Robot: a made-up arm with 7 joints. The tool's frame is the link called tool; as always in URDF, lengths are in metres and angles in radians. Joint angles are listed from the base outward.
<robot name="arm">
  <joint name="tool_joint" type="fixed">
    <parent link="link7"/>
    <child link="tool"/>
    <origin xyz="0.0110 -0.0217 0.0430" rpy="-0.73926 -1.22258 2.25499"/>
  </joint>
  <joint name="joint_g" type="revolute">
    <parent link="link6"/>
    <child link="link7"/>
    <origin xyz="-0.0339 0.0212 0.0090" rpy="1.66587 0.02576 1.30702"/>
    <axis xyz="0 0 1"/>
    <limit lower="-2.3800" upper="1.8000"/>
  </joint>
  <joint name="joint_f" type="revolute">
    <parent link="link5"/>
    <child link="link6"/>
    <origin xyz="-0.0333 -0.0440 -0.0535" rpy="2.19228 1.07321 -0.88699"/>
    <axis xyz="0 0 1"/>
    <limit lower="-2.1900" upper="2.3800"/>
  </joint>
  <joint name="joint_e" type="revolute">
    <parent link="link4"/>
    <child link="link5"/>
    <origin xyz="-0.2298 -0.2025 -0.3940" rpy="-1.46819 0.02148 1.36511"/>
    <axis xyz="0 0 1"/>
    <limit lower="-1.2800" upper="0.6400"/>
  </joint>
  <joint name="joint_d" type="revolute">
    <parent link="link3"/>
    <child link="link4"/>
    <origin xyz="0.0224 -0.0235 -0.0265" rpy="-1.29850 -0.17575 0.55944"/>
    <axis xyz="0 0 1"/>
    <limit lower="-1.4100" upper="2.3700"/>
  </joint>
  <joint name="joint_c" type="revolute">
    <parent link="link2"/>
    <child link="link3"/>
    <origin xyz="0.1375 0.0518 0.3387" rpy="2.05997 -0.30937 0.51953"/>
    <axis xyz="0 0 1"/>
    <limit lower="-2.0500" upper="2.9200"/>
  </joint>
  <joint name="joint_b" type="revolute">
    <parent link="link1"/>
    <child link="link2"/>
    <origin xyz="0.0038 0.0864 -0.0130" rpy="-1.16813 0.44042 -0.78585"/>
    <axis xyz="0 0 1"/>
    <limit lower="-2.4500" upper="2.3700"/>
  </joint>
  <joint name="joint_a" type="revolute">
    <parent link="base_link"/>
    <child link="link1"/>
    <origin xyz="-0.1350 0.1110 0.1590" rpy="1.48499 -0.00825 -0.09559"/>
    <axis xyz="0 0 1"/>
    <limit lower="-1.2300" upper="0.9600"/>
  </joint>
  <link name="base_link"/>
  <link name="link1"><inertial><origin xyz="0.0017 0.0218 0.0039"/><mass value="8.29"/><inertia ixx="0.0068" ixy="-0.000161" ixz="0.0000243" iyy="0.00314" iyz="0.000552" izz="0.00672"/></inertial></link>
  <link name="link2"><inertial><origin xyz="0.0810 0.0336 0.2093"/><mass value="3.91"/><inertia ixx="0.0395" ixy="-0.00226" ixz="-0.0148" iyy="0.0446" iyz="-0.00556" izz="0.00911"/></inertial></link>
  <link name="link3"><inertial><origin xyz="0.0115 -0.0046 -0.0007"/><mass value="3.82"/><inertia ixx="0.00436" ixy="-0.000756" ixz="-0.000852" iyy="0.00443" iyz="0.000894" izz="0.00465"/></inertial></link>
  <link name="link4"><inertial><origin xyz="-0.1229 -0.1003 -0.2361"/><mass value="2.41"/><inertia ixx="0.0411" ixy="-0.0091" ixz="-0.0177" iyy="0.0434" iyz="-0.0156" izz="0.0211"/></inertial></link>
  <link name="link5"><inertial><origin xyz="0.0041 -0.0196 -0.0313"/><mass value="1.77"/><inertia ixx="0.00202" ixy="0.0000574" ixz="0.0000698" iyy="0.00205" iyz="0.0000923" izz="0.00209"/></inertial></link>
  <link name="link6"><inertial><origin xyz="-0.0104 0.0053 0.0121"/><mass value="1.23"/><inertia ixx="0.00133" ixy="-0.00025" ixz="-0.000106" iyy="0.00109" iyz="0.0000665" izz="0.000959"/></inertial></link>
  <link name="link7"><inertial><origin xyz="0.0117 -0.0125 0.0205"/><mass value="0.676"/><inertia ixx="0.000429" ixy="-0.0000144" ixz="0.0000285" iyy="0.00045" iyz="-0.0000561" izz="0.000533"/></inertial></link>
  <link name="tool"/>
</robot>
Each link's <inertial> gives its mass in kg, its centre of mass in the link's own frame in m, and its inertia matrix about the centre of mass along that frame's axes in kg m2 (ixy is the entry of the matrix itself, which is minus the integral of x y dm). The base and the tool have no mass. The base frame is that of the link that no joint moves.
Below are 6 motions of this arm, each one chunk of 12 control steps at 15 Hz.
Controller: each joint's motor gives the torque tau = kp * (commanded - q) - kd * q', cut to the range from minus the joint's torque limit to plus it. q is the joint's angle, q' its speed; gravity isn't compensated. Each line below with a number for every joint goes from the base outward.
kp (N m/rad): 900 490 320 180 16 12 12
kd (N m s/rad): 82 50 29 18 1.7 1.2 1.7
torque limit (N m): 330 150 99 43 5 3.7 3.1
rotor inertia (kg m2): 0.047 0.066 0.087 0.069 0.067 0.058 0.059
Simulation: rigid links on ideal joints. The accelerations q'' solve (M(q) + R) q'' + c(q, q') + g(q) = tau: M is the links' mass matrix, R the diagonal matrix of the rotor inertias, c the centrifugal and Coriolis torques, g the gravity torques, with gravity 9.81 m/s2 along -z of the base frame. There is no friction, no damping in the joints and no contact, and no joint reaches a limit. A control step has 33 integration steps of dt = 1/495 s. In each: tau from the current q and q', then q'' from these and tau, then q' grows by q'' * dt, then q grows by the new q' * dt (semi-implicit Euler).
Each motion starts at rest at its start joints. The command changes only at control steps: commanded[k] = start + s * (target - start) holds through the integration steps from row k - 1 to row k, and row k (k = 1, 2, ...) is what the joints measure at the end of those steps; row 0 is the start. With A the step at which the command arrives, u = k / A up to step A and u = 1 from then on. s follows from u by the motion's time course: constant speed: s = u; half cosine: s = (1 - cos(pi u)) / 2; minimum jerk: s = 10 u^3 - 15 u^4 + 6 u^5; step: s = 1 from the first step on.
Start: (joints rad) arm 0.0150 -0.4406 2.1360 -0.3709 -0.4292 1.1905 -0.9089
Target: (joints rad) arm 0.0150 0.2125 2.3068 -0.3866 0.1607 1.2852 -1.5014
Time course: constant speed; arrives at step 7
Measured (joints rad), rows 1 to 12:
1: -0.0089 -0.4076 2.1441 -0.3550 -0.4053 1.1951 -0.9307
2: -0.0425 -0.3531 2.1456 -0.3323 -0.3546 1.2025 -0.9792
3: -0.0667 -0.2820 2.1524 -0.3179 -0.2877 1.2111 -1.0450
4: -0.0770 -0.1996 2.1691 -0.3135 -0.2126 1.2221 -1.1205
5: -0.0768 -0.1106 2.1941 -0.3156 -0.1331 1.2358 -1.2013
6: -0.0717 -0.0185 2.2235 -0.3202 -0.0506 1.2516 -1.2847
7: -0.0659 0.0746 2.2543 -0.3246 0.0338 1.2680 -1.3693
8: -0.0549 0.1273 2.2693 -0.3349 0.0970 1.2791 -1.4326
9: -0.0482 0.1543 2.2790 -0.3400 0.1295 1.2839 -1.4690
10: -0.0475 0.1659 2.2859 -0.3384 0.1402 1.2859 -1.4884
11: -0.0510 0.1691 2.2908 -0.3326 0.1394 1.2872 -1.4984
12: -0.0558 0.1687 2.2940 -0.3260 0.1343 1.2884 -1.5038

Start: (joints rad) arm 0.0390 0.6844 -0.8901 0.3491 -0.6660 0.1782 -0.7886
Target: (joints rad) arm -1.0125 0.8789 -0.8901 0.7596 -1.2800 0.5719 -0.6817
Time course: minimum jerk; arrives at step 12
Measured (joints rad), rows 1 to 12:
1: 0.0298 0.6780 -0.9003 0.3598 -0.6759 0.1756 -0.7872
2: 0.0079 0.6773 -0.9084 0.3687 -0.6926 0.1746 -0.7842
3: -0.0393 0.6840 -0.9143 0.3848 -0.7170 0.1839 -0.7797
4: -0.1211 0.6971 -0.9182 0.4126 -0.7554 0.2076 -0.7727
5: -0.2375 0.7155 -0.9204 0.4529 -0.8104 0.2459 -0.7625
6: -0.3804 0.7375 -0.9210 0.5032 -0.8798 0.2961 -0.7495
7: -0.5362 0.7613 -0.9197 0.5590 -0.9573 0.3534 -0.7346
8: -0.6887 0.7844 -0.9165 0.6151 -1.0344 0.4118 -0.7194
9: -0.8224 0.8047 -0.9117 0.6661 -1.1027 0.4653 -0.7054
10: -0.9250 0.8204 -0.9060 0.7075 -1.1553 0.5084 -0.6941
11: -0.9910 0.8309 -0.9007 0.7360 -1.1886 0.5377 -0.6860
12: -1.0245 0.8371 -0.8973 0.7515 -1.2038 0.5527 -0.6812

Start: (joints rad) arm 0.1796 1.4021 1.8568 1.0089 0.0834 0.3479 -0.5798
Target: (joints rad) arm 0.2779 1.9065 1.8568 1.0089 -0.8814 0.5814 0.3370
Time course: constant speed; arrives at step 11
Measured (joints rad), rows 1 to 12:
1: 0.1708 1.4118 1.8655 1.0145 0.0601 0.3486 -0.5569
2: 0.1596 1.4295 1.8840 1.0313 -0.0026 0.3559 -0.5071
3: 0.1529 1.4561 1.9023 1.0490 -0.0888 0.3710 -0.4407
4: 0.1529 1.4910 1.9144 1.0611 -0.1795 0.3902 -0.3654
5: 0.1592 1.5327 1.9192 1.0662 -0.2654 0.4105 -0.2855
6: 0.1704 1.5792 1.9181 1.0655 -0.3456 0.4308 -0.2038
7: 0.1844 1.6285 1.9136 1.0613 -0.4223 0.4512 -0.1214
8: 0.1993 1.6789 1.9080 1.0558 -0.4980 0.4718 -0.0389
9: 0.2138 1.7292 1.9029 1.0508 -0.5741 0.4927 0.0434
10: 0.2273 1.7788 1.8991 1.0469 -0.6515 0.5138 0.1256
11: 0.2396 1.8277 1.8967 1.0445 -0.7303 0.5352 0.2076
12: 0.2507 1.8574 1.8896 1.0378 -0.7854 0.5523 0.2682

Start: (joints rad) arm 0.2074 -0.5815 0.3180 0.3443 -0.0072 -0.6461 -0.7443
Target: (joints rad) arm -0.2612 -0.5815 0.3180 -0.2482 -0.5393 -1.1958 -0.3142
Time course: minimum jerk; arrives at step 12
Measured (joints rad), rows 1 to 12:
1: 0.1876 -0.5898 0.3160 0.3478 -0.0245 -0.6438 -0.7450
2: 0.1627 -0.6044 0.3156 0.3492 -0.0675 -0.6440 -0.7430
3: 0.1348 -0.6134 0.3208 0.3354 -0.1137 -0.6594 -0.7320
4: 0.0967 -0.6173 0.3270 0.2999 -0.1605 -0.6963 -0.7084
5: 0.0449 -0.6187 0.3314 0.2432 -0.2160 -0.7544 -0.6711
6: -0.0184 -0.6193 0.3339 0.1709 -0.2850 -0.8291 -0.6217
7: -0.0875 -0.6199 0.3356 0.0910 -0.3639 -0.9132 -0.5639
8: -0.1547 -0.6204 0.3377 0.0121 -0.4439 -0.9979 -0.5031
9: -0.2130 -0.6207 0.3405 -0.0579 -0.5148 -1.0744 -0.4453
10: -0.2572 -0.6206 0.3439 -0.1127 -0.5693 -1.1352 -0.3962
11: -0.2851 -0.6205 0.3477 -0.1490 -0.6038 -1.1759 -0.3594
12: -0.2987 -0.6206 0.3514 -0.1684 -0.6199 -1.1974 -0.3358

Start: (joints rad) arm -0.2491 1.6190 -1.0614 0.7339 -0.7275 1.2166 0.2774
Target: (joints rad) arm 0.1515 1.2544 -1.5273 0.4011 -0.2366 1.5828 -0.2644
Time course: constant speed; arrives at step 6
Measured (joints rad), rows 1 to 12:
1: -0.2260 1.5839 -1.1018 0.7125 -0.7101 1.2335 0.2564
2: -0.1785 1.5373 -1.1803 0.6565 -0.6695 1.2716 0.2077
3: -0.1190 1.4858 -1.2696 0.5904 -0.6135 1.3229 0.1401
4: -0.0558 1.4309 -1.3541 0.5292 -0.5463 1.3804 0.0617
5: 0.0088 1.3739 -1.4296 0.4773 -0.4717 1.4410 -0.0225
6: 0.0741 1.3155 -1.4983 0.4322 -0.3937 1.5039 -0.1100
7: 0.1078 1.2864 -1.5404 0.3984 -0.3335 1.5473 -0.1766
8: 0.1220 1.2705 -1.5529 0.3890 -0.3027 1.5661 -0.2155
9: 0.1276 1.2618 -1.5489 0.3944 -0.2936 1.5726 -0.2362
10: 0.1299 1.2570 -1.5412 0.4031 -0.2949 1.5752 -0.2468
11: 0.1309 1.2544 -1.5359 0.4093 -0.2985 1.5764 -0.2521
12: 0.1315 1.2531 -1.5341 0.4118 -0.3008 1.5767 -0.2546

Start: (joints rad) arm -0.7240 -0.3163 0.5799 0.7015 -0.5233 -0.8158 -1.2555
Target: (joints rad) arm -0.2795 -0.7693 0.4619 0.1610 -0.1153 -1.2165 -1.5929
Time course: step
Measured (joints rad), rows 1 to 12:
1: -0.5370 -0.5458 0.5275 0.4622 -0.5582 -0.9138 -1.3457
2: -0.4193 -0.6773 0.5072 0.3377 -0.4060 -1.0778 -1.4525
3: -0.3637 -0.7384 0.5041 0.2759 -0.2642 -1.1850 -1.5218
4: -0.3407 -0.7664 0.5001 0.2410 -0.1976 -1.2273 -1.5601
5: -0.3327 -0.7789 0.4944 0.2200 -0.1830 -1.2317 -1.5801
6: -0.3302 -0.7845 0.4898 0.2078 -0.1893 -1.2233 -1.5904
7: -0.3294 -0.7872 0.4875 0.2016 -0.1988 -1.2150 -1.5956
8: -0.3291 -0.7887 0.4870 0.1989 -0.2052 -1.2105 -1.5982
9: -0.3289 -0.7896 0.4873 0.1981 -0.2082 -1.2092 -1.5995
10: -0.3287 -0.7902 0.4878 0.1980 -0.2092 -1.2093 -1.6001
11: -0.3287 -0.7906 0.4882 0.1980 -0.2094 -1.2099 -1.6003
12: -0.3286 -0.7907 0.4883 0.1980 -0.2092 -1.2102 -1.6005

